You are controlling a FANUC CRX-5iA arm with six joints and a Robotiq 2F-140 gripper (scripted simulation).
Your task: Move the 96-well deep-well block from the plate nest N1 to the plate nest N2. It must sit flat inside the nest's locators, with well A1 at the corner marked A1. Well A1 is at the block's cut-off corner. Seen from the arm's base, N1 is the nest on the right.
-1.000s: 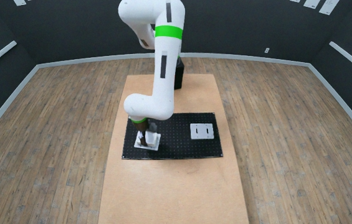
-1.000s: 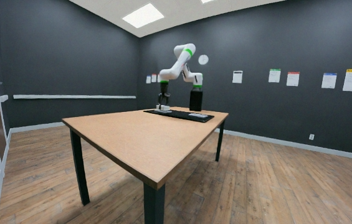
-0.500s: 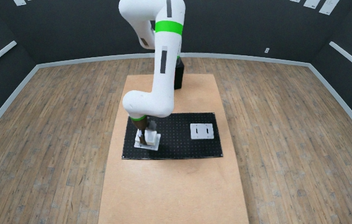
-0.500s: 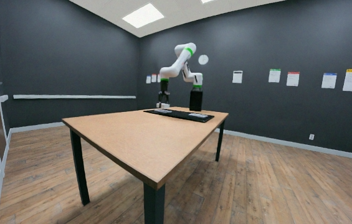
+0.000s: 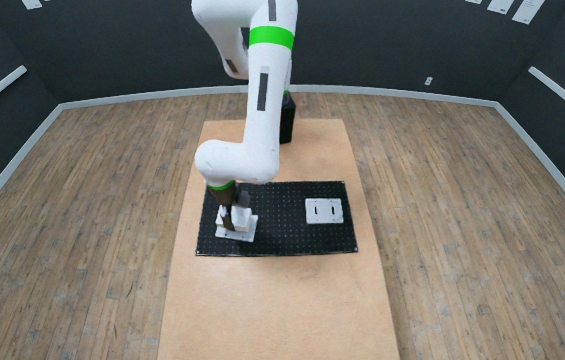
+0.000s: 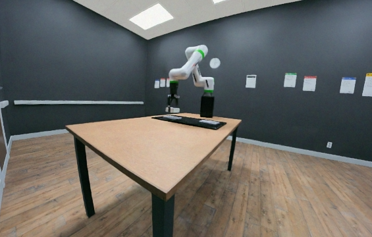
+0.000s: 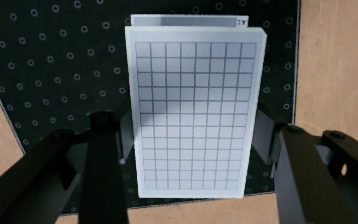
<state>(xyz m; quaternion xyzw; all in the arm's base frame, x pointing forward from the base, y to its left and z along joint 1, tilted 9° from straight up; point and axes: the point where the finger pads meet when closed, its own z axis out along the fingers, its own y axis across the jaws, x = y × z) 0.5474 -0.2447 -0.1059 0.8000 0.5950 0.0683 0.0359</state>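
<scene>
Right now the plate nest N2 is 10 mm behind my hand, 400 mm to the left of it and 90 mm below it. From my hand the other things lie so: A1 label: 50 mm ahead, 460 mm to the left, 80 mm below; then 96-well deep-well block: 10 mm below; then plate nest N1: 90 mm below.
</scene>
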